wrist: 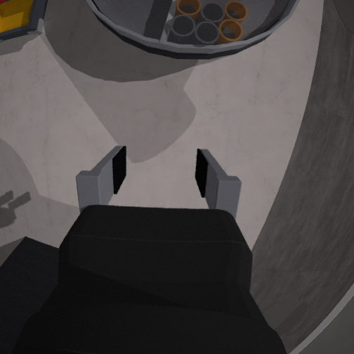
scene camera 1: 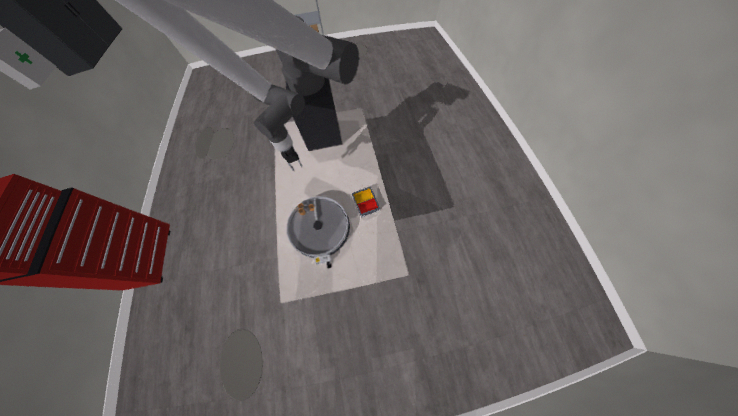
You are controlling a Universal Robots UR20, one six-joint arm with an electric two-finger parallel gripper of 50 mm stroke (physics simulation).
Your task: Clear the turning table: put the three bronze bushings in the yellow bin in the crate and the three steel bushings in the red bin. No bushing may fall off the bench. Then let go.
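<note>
The round grey turning table stands on the pale bench top. In the wrist view three bronze bushings and three steel bushings stand upright in a tight group near its rim, beside a bar. In the scene view the bushings are small, with a bronze one at the rim side. The crate holds a yellow bin and a red bin. My gripper is open and empty, above the bench, apart from the turning table.
The pale bench top lies under the turning table and crate. The dark arm base stands at its back. A small device sits at the turning table's front rim. A red tool cabinet stands on the left.
</note>
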